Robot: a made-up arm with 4 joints. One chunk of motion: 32 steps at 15 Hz.
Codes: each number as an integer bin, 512 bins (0 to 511) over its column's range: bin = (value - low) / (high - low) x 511, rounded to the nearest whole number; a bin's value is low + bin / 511 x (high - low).
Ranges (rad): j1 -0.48..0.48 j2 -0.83..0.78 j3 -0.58..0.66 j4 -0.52..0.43
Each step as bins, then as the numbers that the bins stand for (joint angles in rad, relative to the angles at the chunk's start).
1 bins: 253 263 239 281
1 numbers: -0.0047 -0.0014 0.0000 0.0024
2 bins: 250 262 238 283
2 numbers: -0.0103 -0.0045 -0.0025 0.0061
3 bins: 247 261 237 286
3 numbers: -0.0160 -0.0077 -0.0049 0.0117
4 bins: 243 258 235 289
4 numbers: -0.0235 -0.0171 -0.0097 0.0173
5 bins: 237 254 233 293
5 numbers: -0.0348 -0.0297 -0.0146 0.0247
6 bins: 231 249 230 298
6 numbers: -0.0460 -0.0455 -0.0219 0.0340
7 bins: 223 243 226 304
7 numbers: -0.0611 -0.0644 -0.0316 0.0452
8 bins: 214 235 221 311
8 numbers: -0.0780 -0.0896 -0.0437 0.0582
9 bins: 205 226 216 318
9 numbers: -0.0949 -0.1179 -0.0559 0.0712
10 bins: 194 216 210 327
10 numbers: -0.1155 -0.1495 -0.0704 0.0879
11 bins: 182 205 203 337
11 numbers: -0.1381 -0.1841 -0.0874 0.1065
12 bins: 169 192 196 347
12 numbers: -0.1625 -0.2251 -0.1044 0.1251
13 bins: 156 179 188 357
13 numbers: -0.1869 -0.2660 -0.1238 0.1437
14 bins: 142 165 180 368
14 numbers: -0.2132 -0.3101 -0.1432 0.1641
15 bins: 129 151 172 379
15 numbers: -0.2377 -0.3542 -0.1626 0.1846
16 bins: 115 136 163 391
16 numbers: -0.2640 -0.4015 -0.1845 0.2069
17 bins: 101 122 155 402
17 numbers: -0.2903 -0.4456 -0.2039 0.2274
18 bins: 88 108 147 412
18 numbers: -0.3147 -0.4897 -0.2233 0.2459
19 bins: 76 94 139 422
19 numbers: -0.3372 -0.5338 -0.2427 0.2645
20 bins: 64 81 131 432
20 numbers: -0.3598 -0.5748 -0.2621 0.2831
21 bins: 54 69 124 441
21 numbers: -0.3786 -0.6126 -0.2791 0.2999
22 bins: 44 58 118 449
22 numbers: -0.3973 -0.6473 -0.2937 0.3147
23 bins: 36 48 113 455
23 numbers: -0.4124 -0.6788 -0.3058 0.3259
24 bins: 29 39 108 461
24 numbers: -0.4255 -0.7071 -0.3179 0.3370
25 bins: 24 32 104 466
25 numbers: -0.4349 -0.7292 -0.3276 0.3463
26 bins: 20 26 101 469
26 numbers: -0.4424 -0.7481 -0.3349 0.3519
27 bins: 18 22 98 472
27 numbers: -0.4462 -0.7607 -0.3422 0.3575
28 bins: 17 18 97 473
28 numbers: -0.4481 -0.7733 -0.3446 0.3594
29 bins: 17 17 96 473
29 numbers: -0.4481 -0.7764 -0.3470 0.3594
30 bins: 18 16 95 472
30 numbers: -0.4462 -0.7796 -0.3495 0.3575
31 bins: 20 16 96 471
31 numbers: -0.4424 -0.7796 -0.3470 0.3556
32 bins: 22 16 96 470
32 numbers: -0.4387 -0.7796 -0.3470 0.3538
